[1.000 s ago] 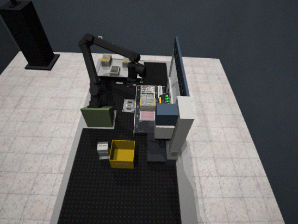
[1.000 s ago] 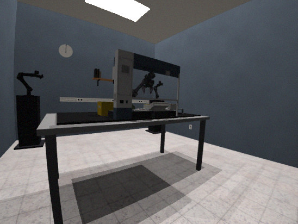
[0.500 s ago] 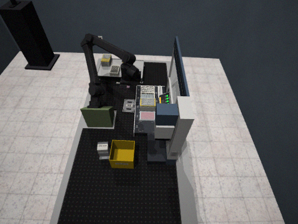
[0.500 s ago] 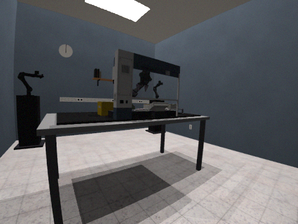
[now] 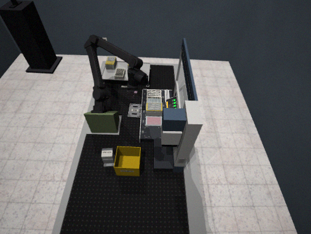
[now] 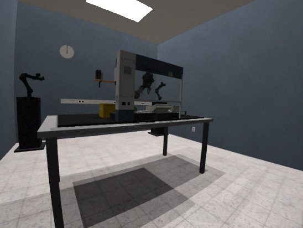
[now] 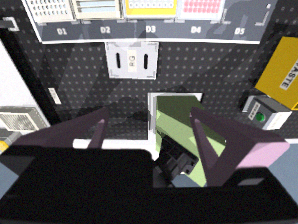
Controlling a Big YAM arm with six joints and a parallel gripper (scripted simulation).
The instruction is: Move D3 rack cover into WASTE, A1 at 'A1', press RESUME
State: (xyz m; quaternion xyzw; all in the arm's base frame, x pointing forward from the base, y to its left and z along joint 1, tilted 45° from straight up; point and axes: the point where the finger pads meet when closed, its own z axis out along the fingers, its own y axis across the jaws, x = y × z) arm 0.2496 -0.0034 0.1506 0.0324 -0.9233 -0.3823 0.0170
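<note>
My gripper is now 16 cm short of the clear cover and 14 cm above it. From my hand the other things lie so: yellow-framed tip rack (17 cm ahead, 16 cm below, 1 cm to the left); then pink plate (20 cm below, 16 cm ahead, 9 cm to the right); then resume key box (39 cm to the right, 20 cm below, 13 cm behind).
</note>
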